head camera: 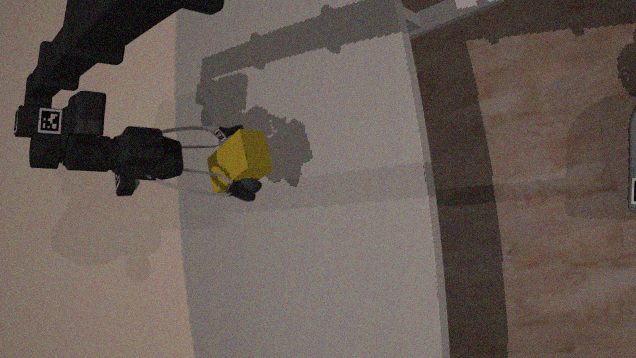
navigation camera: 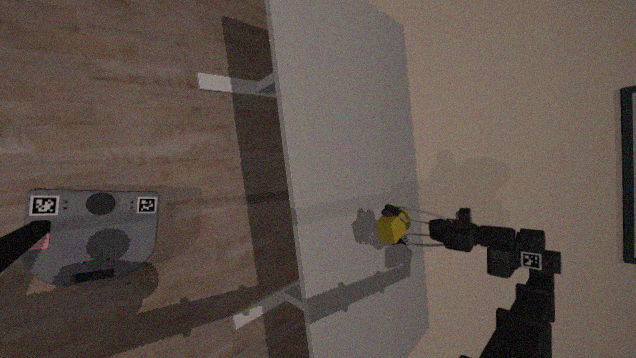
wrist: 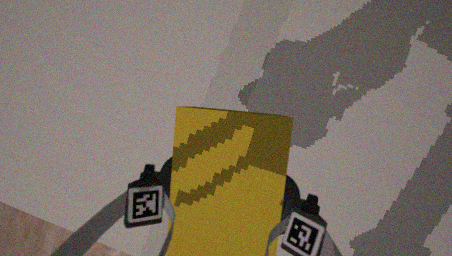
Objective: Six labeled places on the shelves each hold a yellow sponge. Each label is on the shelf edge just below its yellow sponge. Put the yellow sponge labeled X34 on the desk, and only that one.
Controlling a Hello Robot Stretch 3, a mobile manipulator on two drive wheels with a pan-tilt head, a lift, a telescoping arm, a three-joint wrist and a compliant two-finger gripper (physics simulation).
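Observation:
A yellow sponge (head camera: 257, 152) (navigation camera: 392, 229) (wrist: 225, 225) is held between the two fingertips of my gripper (head camera: 239, 161) (navigation camera: 396, 226) (wrist: 229, 184), which is shut on it. Sponge and gripper are over the grey-white desk (head camera: 325, 280) (navigation camera: 350, 125) (wrist: 100, 75), near its wall side. Their shadow falls on the desk top beside the sponge, and the sponge appears raised above the surface; the exact gap is hard to tell. The shelves, their labels and X34 do not show in these views.
A plain wall (head camera: 100, 310) (navigation camera: 500, 100) runs along the desk's far side, with a dark picture frame (navigation camera: 628, 175) on it. My base (navigation camera: 65, 227) stands on the wood floor (head camera: 560, 280) (navigation camera: 125, 125) before the desk. White desk feet (navigation camera: 214, 82) (navigation camera: 247, 318) stick out below the desk.

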